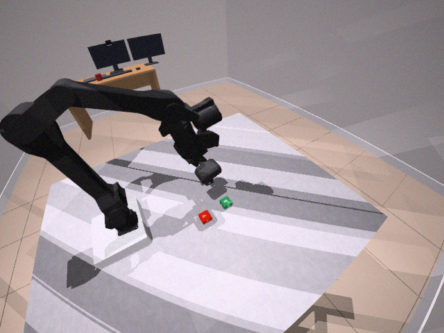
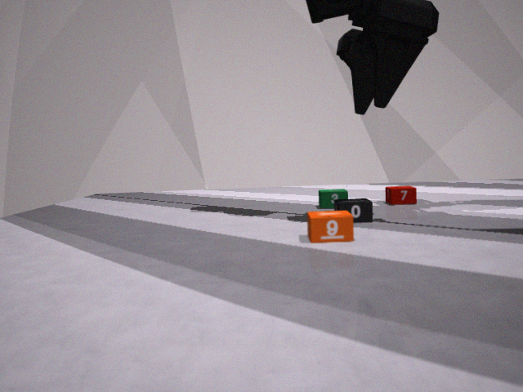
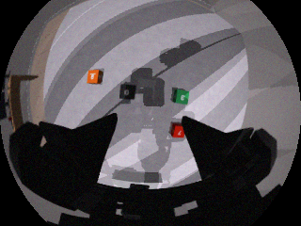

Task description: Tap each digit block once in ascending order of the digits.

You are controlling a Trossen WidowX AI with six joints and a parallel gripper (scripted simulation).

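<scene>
The black block is 2 cm ahead of my gripper tip, 5 cm to the left of it and 10 cm below it. Round my gripper tip: green block (4 cm ahead, 7 cm to the right, 10 cm below); orange block (5 cm ahead, 15 cm to the left, 10 cm below); red block (5 cm behind, 9 cm to the right, 10 cm below).
</scene>
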